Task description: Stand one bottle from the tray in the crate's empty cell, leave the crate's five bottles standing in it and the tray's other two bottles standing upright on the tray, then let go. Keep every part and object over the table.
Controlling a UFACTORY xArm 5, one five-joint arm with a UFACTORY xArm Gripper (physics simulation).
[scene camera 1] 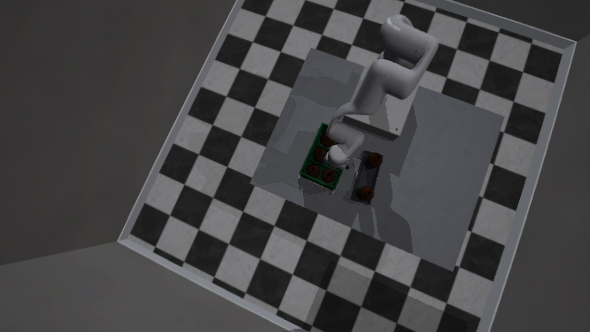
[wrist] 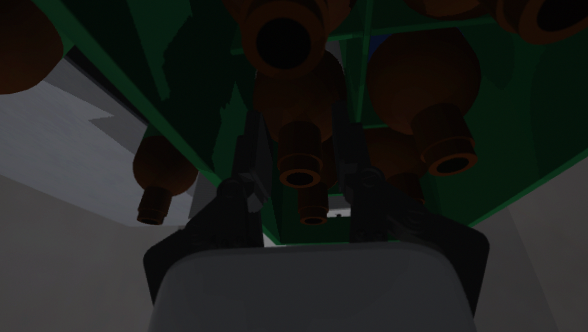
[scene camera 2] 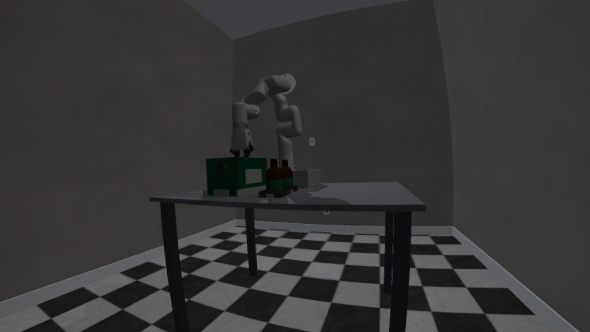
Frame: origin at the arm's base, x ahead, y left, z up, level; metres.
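Seen in the pictures: gripper, fingertip midpoint: (wrist: 299, 122).
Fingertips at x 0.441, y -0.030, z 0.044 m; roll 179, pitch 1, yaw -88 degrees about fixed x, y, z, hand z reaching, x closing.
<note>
Pixels of each thing's middle, then the offset from my fingertips to it. "spot": a spot on its surface instead. Level surfaces: height alone.
- green crate, body centre: (wrist: 360, 85) (scene camera 2: 238, 175) (scene camera 1: 327, 158) dz -0.055, dx -0.024, dy -0.045 m
- dark tray, body centre: (wrist: 134, 67) (scene camera 2: 280, 190) (scene camera 1: 366, 177) dz -0.130, dx -0.033, dy +0.187 m
- far end, surface spot: (scene camera 1: 374, 160) spot: dz -0.006, dx -0.104, dy +0.167 m
- neighbouring bottle neck, surface spot: (wrist: 284, 42) spot: dz +0.020, dx +0.060, dy -0.002 m
- grey table, surface height: dz -0.143 m
The green crate (scene camera 1: 318, 181) (scene camera 2: 225, 175) (wrist: 160, 122) holds several brown bottles, among them ones at the near end (scene camera 1: 313, 170) (scene camera 1: 328, 175); those visible look upright. The arm hides part of it in scene camera 1. My gripper (scene camera 2: 241, 154) (wrist: 299, 122) is low over the crate, fingers apart on either side of a bottle (wrist: 300, 150) standing in a cell, not clamped on it. The dark tray (scene camera 1: 367, 176) (scene camera 2: 278, 193) beside the crate carries two upright bottles, one at the far end (scene camera 1: 374, 160) and one at the near end (scene camera 1: 366, 193) (scene camera 2: 274, 180).
A neighbouring bottle neck (wrist: 284, 42) rises close to the fingers in the wrist view, and another bottle (wrist: 425, 85) stands across the divider. The pale robot base block (scene camera 1: 382, 122) (scene camera 2: 307, 178) is behind the crate and tray. The grey table (scene camera 1: 440, 175) extends to the right.
</note>
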